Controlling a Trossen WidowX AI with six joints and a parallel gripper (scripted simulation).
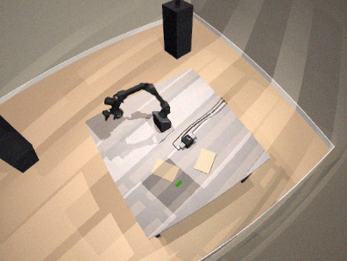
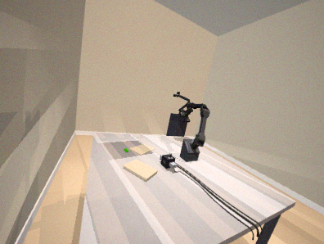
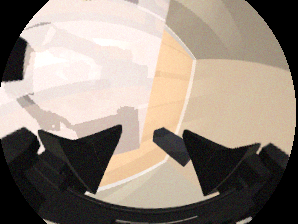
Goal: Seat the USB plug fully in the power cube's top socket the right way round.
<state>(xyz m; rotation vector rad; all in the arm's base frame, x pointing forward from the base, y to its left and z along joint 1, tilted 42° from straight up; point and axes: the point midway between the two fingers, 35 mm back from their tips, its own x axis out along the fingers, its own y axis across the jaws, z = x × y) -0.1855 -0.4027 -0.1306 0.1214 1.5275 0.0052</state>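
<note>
Now: gripper tip 47 cm short of the USB plug, 46 cm to the right of it and 20 cm above it. The rest, counted from my gripper tip: green block 71 cm ahead, 29 cm below, 13 cm to the left; pale socket 47 cm ahead, 46 cm to the left, 22 cm below.
</note>
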